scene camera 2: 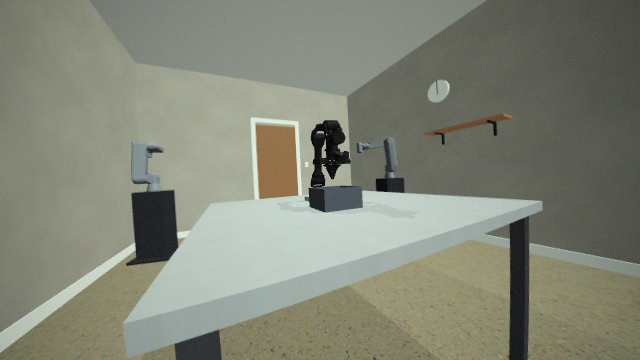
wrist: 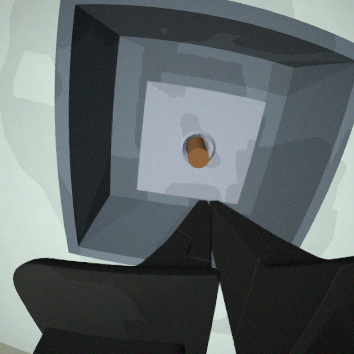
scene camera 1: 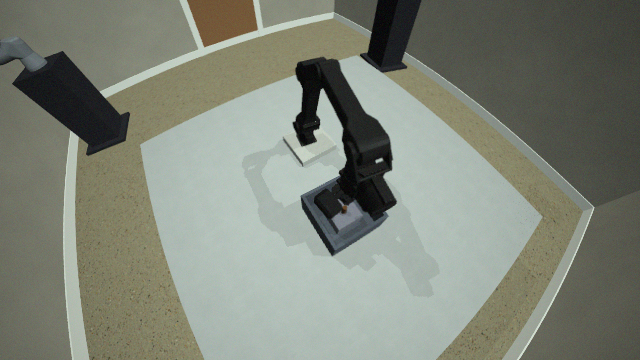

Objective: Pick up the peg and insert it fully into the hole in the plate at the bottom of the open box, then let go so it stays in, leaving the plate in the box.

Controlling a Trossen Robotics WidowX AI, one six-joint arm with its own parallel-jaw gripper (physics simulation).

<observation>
grey-blue box: scene camera 2; wrist 102, 62; scene camera 1
same spot on grey-blue box: (scene camera 2: 332, 198) = (scene camera 1: 343, 247)
</observation>
